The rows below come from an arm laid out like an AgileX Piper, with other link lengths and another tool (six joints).
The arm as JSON. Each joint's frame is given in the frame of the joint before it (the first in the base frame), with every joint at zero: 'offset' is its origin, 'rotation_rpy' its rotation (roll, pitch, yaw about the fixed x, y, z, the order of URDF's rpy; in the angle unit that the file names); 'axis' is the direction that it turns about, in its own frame. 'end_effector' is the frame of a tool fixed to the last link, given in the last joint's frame.
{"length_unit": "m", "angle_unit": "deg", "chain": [
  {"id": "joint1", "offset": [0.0, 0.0, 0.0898], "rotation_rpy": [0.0, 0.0, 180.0], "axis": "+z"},
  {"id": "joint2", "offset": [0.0, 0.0, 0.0], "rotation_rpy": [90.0, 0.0, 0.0], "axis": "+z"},
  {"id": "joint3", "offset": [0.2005, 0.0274, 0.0], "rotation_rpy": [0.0, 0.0, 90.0], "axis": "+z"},
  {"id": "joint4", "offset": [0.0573, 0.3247, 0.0], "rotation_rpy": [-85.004, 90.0, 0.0], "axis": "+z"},
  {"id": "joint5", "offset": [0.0, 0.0, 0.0], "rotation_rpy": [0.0, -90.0, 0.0], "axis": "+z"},
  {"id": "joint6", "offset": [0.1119, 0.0, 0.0], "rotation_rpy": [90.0, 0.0, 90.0], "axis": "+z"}
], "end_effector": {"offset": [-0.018, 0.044, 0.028], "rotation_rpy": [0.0, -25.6, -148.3]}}
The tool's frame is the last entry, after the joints.
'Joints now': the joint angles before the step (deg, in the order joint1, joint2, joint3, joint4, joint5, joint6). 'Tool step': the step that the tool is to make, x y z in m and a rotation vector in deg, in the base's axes. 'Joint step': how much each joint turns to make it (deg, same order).
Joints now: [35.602, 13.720, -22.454, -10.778, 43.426, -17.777]
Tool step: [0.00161, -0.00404, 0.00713, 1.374, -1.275, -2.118]
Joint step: [-0.001, -1.362, 0.001, -2.485, -0.018, 3.195]
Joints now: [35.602, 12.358, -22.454, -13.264, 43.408, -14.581]
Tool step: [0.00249, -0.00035, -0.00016, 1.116, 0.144, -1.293]
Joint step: [-0.001, 0.001, 0.327, -1.152, -0.477, 2.436]
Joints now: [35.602, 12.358, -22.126, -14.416, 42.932, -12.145]
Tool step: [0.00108, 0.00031, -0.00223, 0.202, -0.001, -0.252]
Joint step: [0.001, -0.038, 0.488, -0.360, -0.477, 0.619]
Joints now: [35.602, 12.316, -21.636, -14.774, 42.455, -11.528]
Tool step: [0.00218, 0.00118, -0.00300, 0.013, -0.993, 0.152]
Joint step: [0.000, -0.002, 0.851, -0.694, -1.680, 0.241]
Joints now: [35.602, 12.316, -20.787, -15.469, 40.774, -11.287]
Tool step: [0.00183, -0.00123, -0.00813, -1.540, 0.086, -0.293]
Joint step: [-0.001, 0.003, 1.001, -1.265, -0.032, 0.037]
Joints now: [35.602, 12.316, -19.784, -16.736, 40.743, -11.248]
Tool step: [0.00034, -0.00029, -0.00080, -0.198, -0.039, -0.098]
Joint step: [0.003, 0.000, 0.099, -0.272, 0.002, 0.094]
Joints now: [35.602, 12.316, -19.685, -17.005, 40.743, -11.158]
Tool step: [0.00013, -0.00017, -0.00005, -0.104, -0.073, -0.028]
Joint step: [0.000, -0.001, 0.001, -0.130, 0.001, 0.000]
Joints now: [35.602, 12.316, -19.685, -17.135, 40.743, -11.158]
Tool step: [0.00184, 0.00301, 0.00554, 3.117, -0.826, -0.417]
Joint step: [0.000, 0.002, 0.159, 0.000, -2.282, 2.489]
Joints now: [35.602, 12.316, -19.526, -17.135, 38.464, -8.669]
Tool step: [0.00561, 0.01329, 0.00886, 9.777, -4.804, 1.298]
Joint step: [0.000, -0.001, 2.944, -0.040, -12.086, 6.324]
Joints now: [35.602, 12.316, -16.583, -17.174, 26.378, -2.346]
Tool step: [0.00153, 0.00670, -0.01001, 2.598, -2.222, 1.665]
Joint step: [0.001, 0.002, 3.313, -0.133, -6.793, 1.265]
